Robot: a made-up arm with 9 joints. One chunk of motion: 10 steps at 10 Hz.
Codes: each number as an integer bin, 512 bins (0 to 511) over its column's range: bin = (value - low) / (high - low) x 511, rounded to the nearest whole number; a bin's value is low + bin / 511 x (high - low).
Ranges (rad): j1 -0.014..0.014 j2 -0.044..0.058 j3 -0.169..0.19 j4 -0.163..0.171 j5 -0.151..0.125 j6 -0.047..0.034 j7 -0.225..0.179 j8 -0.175..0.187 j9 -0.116..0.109
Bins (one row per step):
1: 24 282 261 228 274 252 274 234 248
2: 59 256 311 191 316 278 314 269 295
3: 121 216 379 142 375 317 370 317 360
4: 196 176 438 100 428 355 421 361 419
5: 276 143 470 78 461 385 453 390 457
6: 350 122 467 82 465 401 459 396 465
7: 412 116 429 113 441 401 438 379 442
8: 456 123 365 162 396 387 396 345 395
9: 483 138 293 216 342 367 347 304 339
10: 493 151 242 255 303 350 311 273 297
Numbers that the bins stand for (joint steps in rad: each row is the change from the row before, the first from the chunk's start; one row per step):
1: -0.01268 0.01229 0.01436 -0.01397 -0.00301 -0.00705 -0.00837 -0.00923 -0.00680
2: -0.01077 0.00710 0.04949 -0.03816 0.01968 -0.00293 0.02325 0.01556 0.01389
3: -0.00737 -0.00088 0.09726 -0.07019 0.05154 0.00325 0.06752 0.04957 0.04251
4: -0.00326 -0.00887 0.13871 -0.09764 0.08017 0.00927 0.10785 0.08074 0.06849
5: 0.00112 -0.01546 0.16120 -0.11202 0.09799 0.01403 0.13314 0.10128 0.08522
6: 0.00518 -0.01965 0.15909 -0.10940 0.10015 0.01656 0.13789 0.10553 0.08875
7: 0.00858 -0.02085 0.13239 -0.08914 0.08719 0.01656 0.12129 0.09349 0.07862
8: 0.01099 -0.01945 0.08743 -0.05711 0.06289 0.01434 0.08808 0.06940 0.05792
9: 0.01247 -0.01645 0.03685 -0.02182 0.03372 0.01117 0.04934 0.04036 0.03327
10: 0.01301 -0.01386 0.00102 0.00367 0.01266 0.00848 0.02088 0.01840 0.01477

